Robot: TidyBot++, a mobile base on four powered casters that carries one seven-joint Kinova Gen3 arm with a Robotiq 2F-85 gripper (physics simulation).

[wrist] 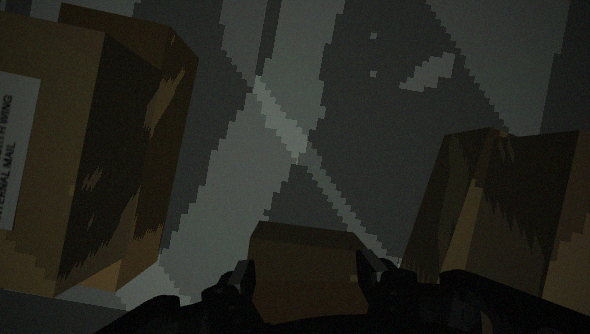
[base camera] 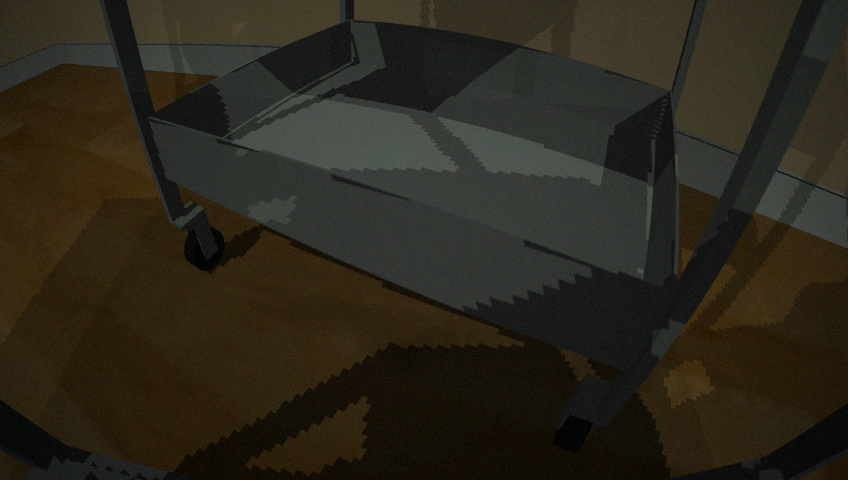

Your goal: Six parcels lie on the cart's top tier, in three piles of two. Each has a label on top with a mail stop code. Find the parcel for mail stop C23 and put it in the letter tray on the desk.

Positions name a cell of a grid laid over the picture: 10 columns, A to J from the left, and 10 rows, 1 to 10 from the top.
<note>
In view: my gripper (wrist: F9) and a cart (wrist: F4).
</note>
